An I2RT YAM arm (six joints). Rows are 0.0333 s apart.
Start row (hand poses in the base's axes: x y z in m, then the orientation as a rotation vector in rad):
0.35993 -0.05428 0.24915 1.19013 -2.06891 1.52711
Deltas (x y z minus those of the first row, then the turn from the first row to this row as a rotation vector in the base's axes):
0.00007 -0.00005 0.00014 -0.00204 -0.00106 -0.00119
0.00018 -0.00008 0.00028 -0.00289 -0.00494 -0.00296
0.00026 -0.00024 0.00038 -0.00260 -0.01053 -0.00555
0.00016 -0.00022 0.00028 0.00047 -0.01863 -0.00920
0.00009 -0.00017 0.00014 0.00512 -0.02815 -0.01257
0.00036 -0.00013 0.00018 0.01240 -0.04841 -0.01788
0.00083 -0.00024 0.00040 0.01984 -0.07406 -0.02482
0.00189 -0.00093 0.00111 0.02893 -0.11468 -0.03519
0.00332 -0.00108 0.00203 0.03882 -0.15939 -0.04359
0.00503 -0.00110 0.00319 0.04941 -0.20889 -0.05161
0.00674 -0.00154 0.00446 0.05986 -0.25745 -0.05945
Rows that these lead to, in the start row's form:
0.36000 -0.05433 0.24929 1.18740 -2.06788 1.52928
0.36011 -0.05436 0.24943 1.18291 -2.07000 1.53272
0.36019 -0.05452 0.24953 1.17692 -2.07457 1.53634
0.36009 -0.05450 0.24943 1.16928 -2.08381 1.53936
0.36002 -0.05445 0.24929 1.16173 -2.09546 1.54240
0.36029 -0.05441 0.24933 1.14680 -2.11705 1.55190
0.36076 -0.05452 0.24955 1.12665 -2.14258 1.56525
0.36182 -0.05521 0.25026 1.09378 -2.17990 1.58881
0.36325 -0.05536 0.25118 1.06016 -2.21980 1.61602
0.36496 -0.05538 0.25234 1.02309 -2.26295 1.64683
0.36667 -0.05582 0.25361 0.98540 -2.30499 1.67673

